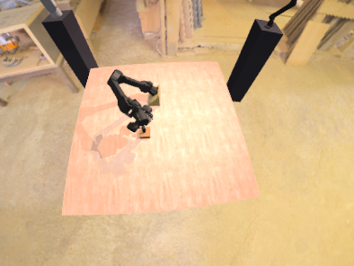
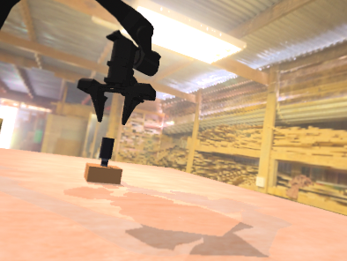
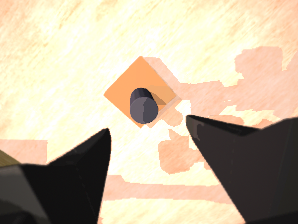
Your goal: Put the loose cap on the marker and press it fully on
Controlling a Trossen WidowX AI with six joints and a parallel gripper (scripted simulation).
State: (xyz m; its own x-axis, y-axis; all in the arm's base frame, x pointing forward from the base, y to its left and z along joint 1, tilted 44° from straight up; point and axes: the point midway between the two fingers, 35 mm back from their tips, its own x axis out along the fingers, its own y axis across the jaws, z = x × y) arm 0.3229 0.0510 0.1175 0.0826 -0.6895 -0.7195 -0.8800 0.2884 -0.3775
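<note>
Right now my gripper tip is 60 mm above the dark cylindrical cap. Round my gripper tip: brown holder block: 120 mm below.
</note>
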